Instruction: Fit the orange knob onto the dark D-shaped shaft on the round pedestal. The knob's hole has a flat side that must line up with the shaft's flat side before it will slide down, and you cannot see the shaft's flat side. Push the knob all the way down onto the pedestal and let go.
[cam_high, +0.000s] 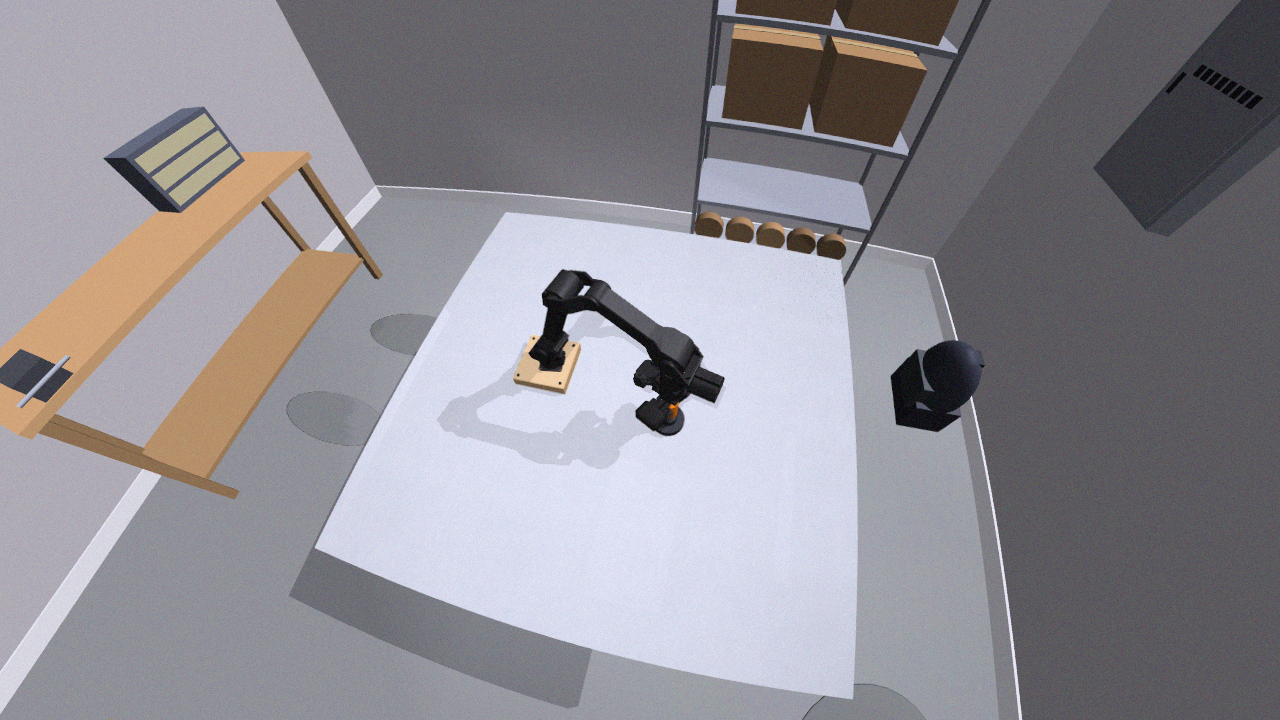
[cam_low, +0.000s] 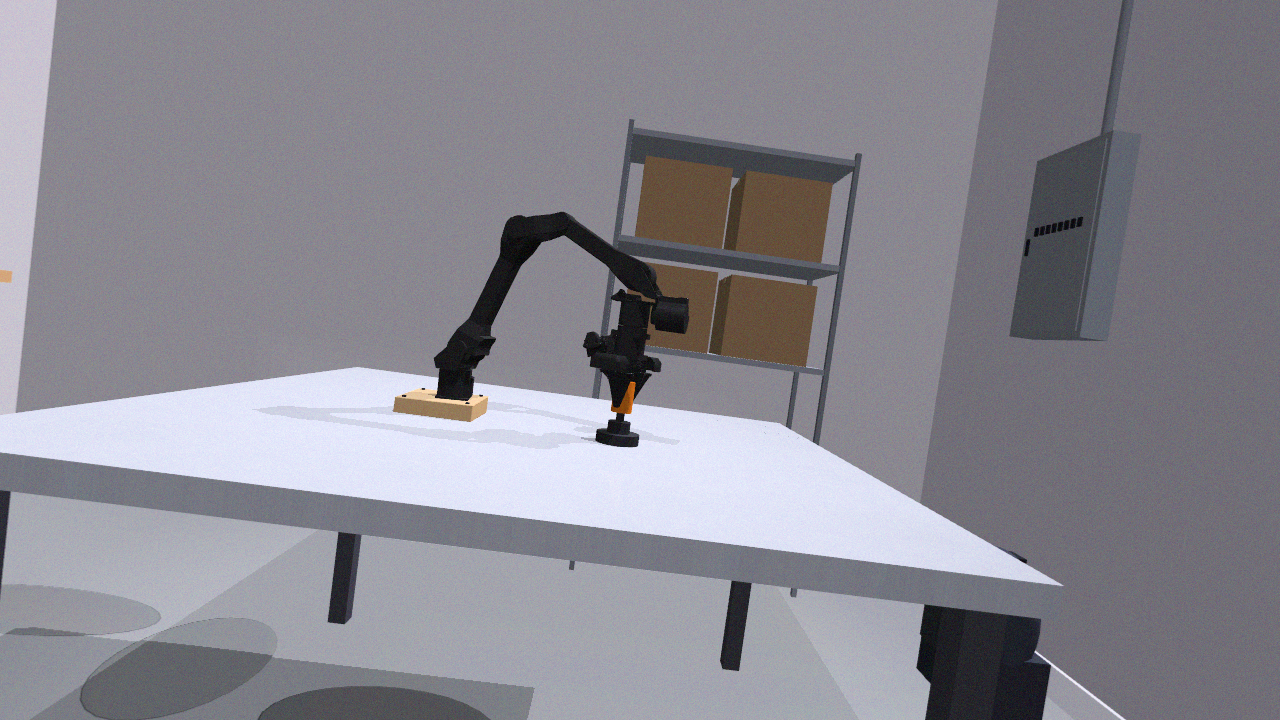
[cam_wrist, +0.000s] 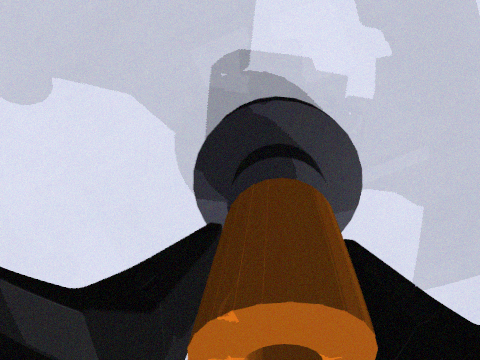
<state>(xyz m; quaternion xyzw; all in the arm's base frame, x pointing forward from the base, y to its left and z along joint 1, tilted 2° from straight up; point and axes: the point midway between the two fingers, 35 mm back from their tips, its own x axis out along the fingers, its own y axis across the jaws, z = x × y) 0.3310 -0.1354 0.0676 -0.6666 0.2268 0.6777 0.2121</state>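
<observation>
Right now my gripper tip is 20 mm below the orange knob. The rest, counted from my gripper tip: dark round pedestal: 40 mm below.
</observation>
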